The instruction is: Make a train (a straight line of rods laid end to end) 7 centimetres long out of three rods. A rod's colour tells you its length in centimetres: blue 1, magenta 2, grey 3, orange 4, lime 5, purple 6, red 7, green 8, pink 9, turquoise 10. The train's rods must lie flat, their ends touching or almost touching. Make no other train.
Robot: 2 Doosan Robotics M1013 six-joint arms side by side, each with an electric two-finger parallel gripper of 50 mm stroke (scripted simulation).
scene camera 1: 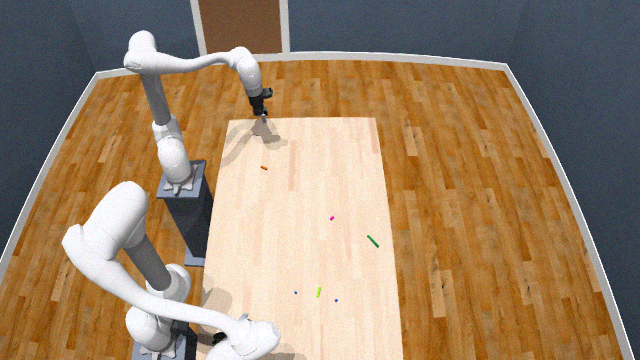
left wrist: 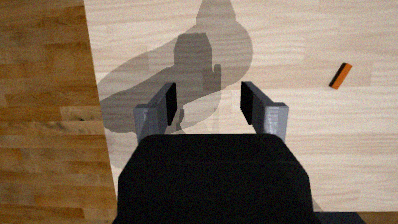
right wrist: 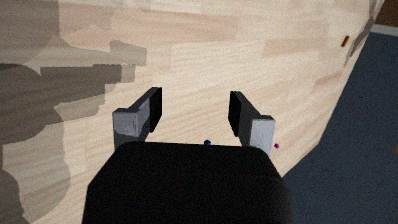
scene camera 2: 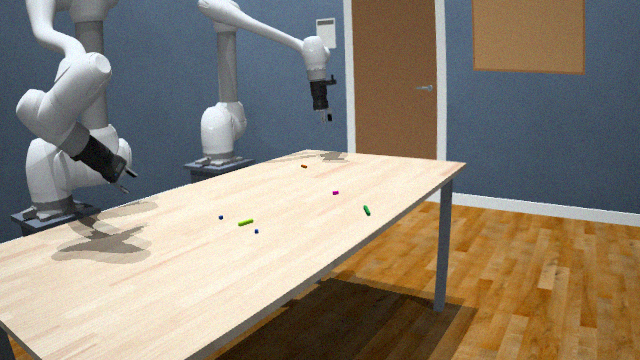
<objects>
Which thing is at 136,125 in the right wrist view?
My right gripper.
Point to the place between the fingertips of my left gripper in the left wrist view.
At 208,95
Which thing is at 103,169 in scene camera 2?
My right gripper.
</objects>
